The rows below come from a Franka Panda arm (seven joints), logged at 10 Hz.
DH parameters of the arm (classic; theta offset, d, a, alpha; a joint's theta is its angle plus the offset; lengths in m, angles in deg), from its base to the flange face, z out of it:
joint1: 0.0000 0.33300 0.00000 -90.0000
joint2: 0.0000 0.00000 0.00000 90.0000
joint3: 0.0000 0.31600 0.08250 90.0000
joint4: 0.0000 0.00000 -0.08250 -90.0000
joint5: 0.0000 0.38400 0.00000 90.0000
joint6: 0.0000 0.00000 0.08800 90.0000
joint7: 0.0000 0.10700 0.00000 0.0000
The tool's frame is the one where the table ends.
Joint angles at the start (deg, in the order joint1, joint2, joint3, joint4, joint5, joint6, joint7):
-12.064, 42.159, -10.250, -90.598, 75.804, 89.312, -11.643
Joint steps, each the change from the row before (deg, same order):
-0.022, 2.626, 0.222, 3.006, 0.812, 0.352, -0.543
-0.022, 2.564, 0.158, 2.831, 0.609, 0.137, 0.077
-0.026, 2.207, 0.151, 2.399, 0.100, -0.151, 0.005
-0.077, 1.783, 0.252, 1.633, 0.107, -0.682, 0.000
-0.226, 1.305, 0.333, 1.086, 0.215, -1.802, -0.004
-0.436, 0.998, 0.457, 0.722, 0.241, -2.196, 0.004
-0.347, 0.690, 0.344, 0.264, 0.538, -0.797, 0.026
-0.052, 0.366, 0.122, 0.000, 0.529, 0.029, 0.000
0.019, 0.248, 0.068, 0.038, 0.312, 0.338, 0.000
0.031, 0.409, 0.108, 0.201, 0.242, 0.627, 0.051
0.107, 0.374, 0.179, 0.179, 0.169, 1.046, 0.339
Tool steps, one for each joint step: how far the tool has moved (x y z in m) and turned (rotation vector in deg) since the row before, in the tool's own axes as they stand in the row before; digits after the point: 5 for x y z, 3 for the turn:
0.01412, 0.00138, 0.00443, 0.305, 0.315, -1.003
0.01291, 0.00338, 0.00464, 0.178, 0.078, -0.258
0.01009, 0.00433, 0.00475, -0.178, -0.315, -0.247
0.00664, 0.00582, 0.00585, 0.101, -0.941, 0.081
0.00241, 0.00462, 0.00572, 0.643, -1.953, 0.171
0.00038, 0.00421, 0.00431, 0.978, -2.262, 0.249
0.00165, 0.00439, 0.00180, 0.965, -0.808, 0.383
0.00171, 0.00297, 0.00142, 0.584, -0.012, 0.287
0.00172, 0.00185, 0.00090, 0.244, 0.270, 0.157
0.00290, 0.00253, 0.00113, 0.102, 0.485, 0.205
0.00335, 0.00230, 0.00198, -0.066, 0.758, 0.461

